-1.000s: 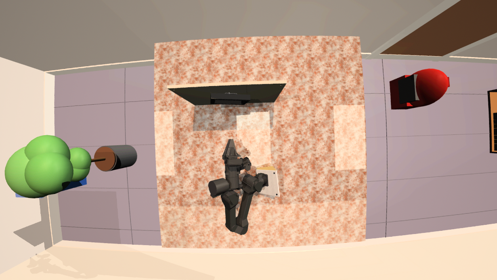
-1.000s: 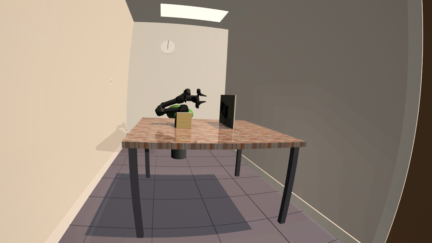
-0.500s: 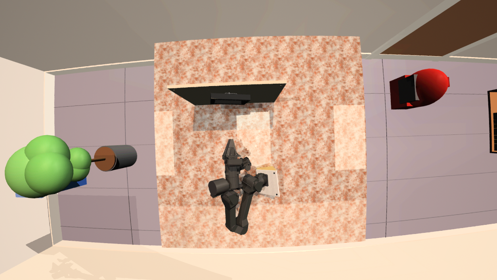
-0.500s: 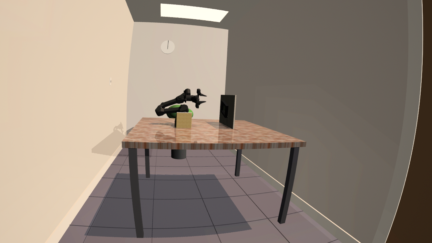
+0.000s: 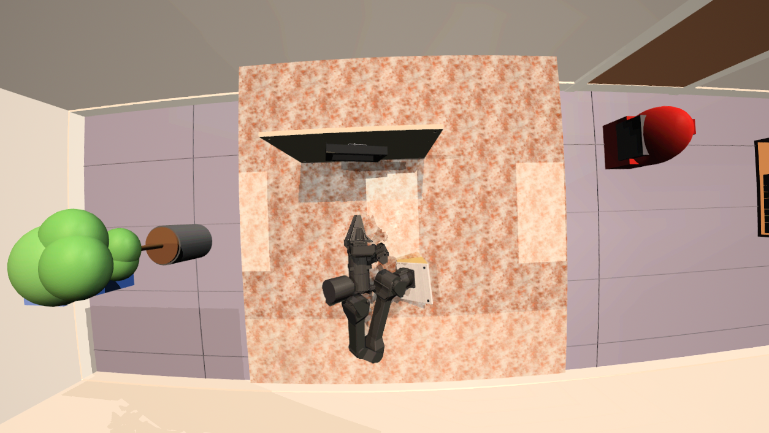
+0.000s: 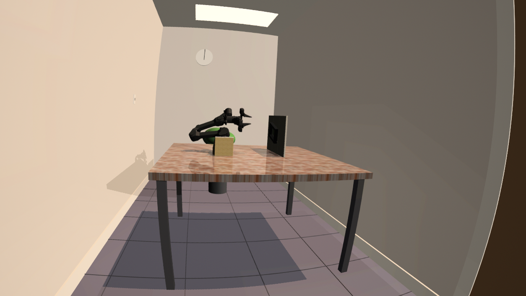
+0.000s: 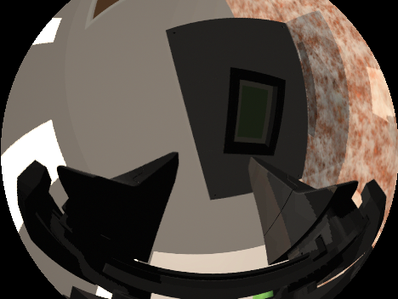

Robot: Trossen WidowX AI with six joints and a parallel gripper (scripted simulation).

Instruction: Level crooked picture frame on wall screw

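The picture frame is 200 mm ahead of my gripper tip and 90 mm below it. From my gripper tip the other things lie so: wall panel: 210 mm ahead, 100 mm below.
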